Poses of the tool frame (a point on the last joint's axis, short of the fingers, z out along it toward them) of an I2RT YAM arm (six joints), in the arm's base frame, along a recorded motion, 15 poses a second.
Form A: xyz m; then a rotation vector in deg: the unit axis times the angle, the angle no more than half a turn.
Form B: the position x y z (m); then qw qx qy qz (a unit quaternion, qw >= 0). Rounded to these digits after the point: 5 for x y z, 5 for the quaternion.
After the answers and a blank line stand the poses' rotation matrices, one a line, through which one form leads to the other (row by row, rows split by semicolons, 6 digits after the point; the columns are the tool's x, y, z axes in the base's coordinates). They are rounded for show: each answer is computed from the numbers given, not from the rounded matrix.
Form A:
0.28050 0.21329 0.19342 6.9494 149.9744 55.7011
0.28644 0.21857 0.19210 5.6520 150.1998 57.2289
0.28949 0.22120 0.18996 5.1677 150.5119 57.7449
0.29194 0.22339 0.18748 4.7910 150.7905 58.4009
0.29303 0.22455 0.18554 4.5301 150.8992 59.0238
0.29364 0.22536 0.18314 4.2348 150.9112 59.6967
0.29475 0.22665 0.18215 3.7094 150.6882 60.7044
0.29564 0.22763 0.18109 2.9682 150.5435 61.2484
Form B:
0.28050 0.21329 0.19342 0.17249 0.04275 0.92251 0.34262
0.28644 0.21857 0.19210 0.16649 0.03465 0.92086 0.35086
0.28949 0.22120 0.18996 0.16254 0.03161 0.92076 0.35325
0.29194 0.22339 0.18748 0.15837 0.02924 0.92033 0.35644
0.29303 0.22455 0.18554 0.15561 0.02761 0.91959 0.35969
0.29364 0.22536 0.18314 0.15346 0.02578 0.91856 0.36336
0.29475 0.22665 0.18215 0.15214 0.02256 0.91653 0.36922
0.29564 0.22763 0.18109 0.15167 0.01805 0.91541 0.37243

-0.936841 -0.039328 0.347536; 0.197066 0.761562 0.617405; -0.288952 0.646898 -0.705713
-0.942161 -0.053012 0.330942; 0.180649 0.751389 0.634650; -0.282310 0.657727 -0.698353
-0.945165 -0.056617 0.321648; 0.173050 0.748424 0.640247; -0.276978 0.660800 -0.697586
-0.948130 -0.059074 0.312347; 0.166721 0.744186 0.646832; -0.270655 0.665355 -0.695736
-0.950045 -0.061172 0.306059; 0.162720 0.739716 0.652950; -0.266339 0.670133 -0.692809
-0.951570 -0.064170 0.300661; 0.158878 0.734610 0.659625; -0.263197 0.675448 -0.688838
-0.952690 -0.070988 0.295537; 0.153701 0.726334 0.669936; -0.262216 0.683666 -0.681060
-0.953344 -0.079926 0.291114; 0.146013 0.721938 0.676376; -0.264226 0.687326 -0.676585

